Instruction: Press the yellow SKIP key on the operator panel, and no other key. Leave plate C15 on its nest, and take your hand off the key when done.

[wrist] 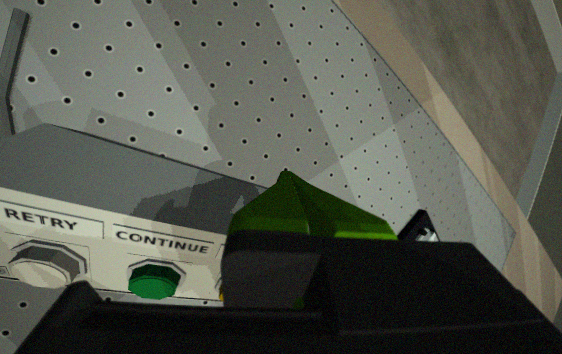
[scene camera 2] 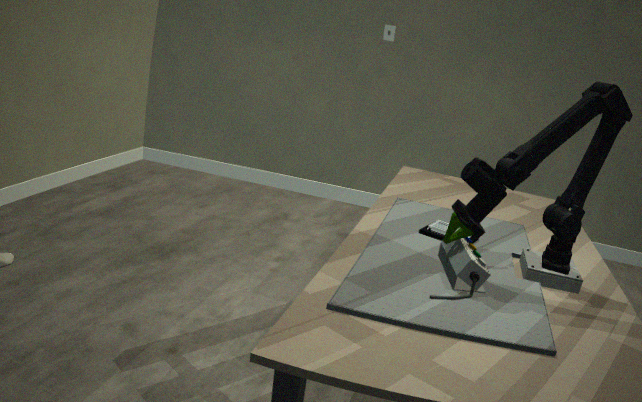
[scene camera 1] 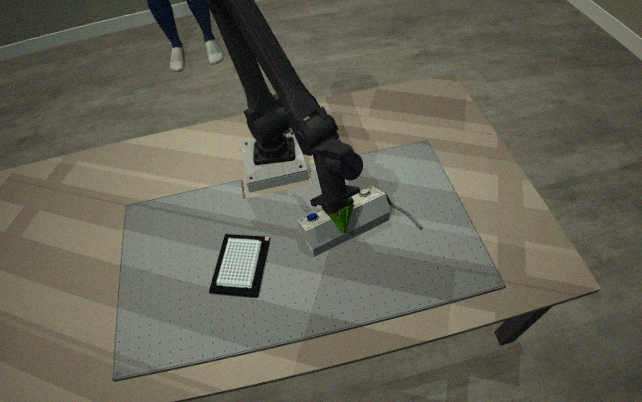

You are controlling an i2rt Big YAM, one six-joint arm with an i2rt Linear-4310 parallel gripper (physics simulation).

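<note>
The operator panel is a grey box with a pale sloped key face. My gripper is shut and empty, its green fingers over the panel near its long edge; whether they touch it is unclear. The yellow SKIP key shows as a small patch beside the gripper and is hidden in scene camera 1. The green CONTINUE key is next to it. The white plate C15 lies on its black nest.
A blue key and the white RETRY key are on the panel too. A grey cable runs from the panel's end onto the perforated board. A person's feet show beyond the table.
</note>
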